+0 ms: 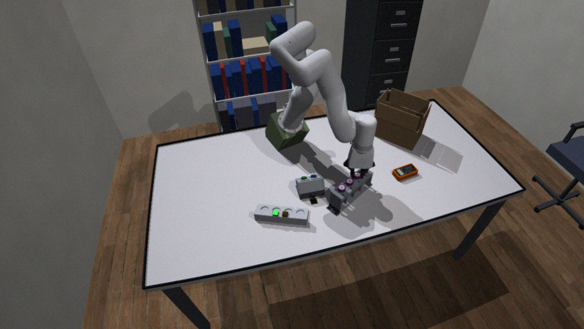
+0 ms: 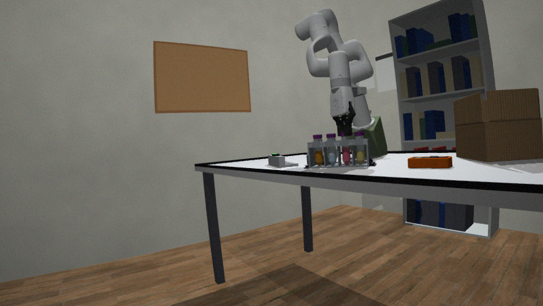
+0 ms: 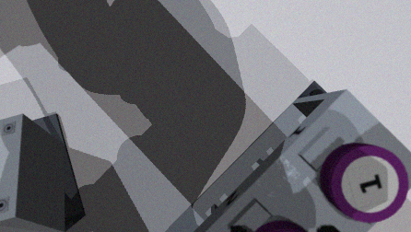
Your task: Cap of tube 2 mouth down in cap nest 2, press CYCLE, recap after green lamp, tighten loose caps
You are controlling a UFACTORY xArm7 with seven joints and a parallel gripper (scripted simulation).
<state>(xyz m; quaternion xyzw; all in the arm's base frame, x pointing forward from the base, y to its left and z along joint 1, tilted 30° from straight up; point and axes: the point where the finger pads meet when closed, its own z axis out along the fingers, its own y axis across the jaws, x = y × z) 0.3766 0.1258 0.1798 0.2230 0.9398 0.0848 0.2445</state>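
Now: the cap marked 1 5 cm to the left of my hand, 2 cm below it and 2 cm behind it. Round my hand: blue key 15 cm to the right, 12 cm behind, 6 cm below; key housing 18 cm to the right, 10 cm behind, 8 cm below; green key 20 cm to the right, 13 cm behind, 6 cm below.
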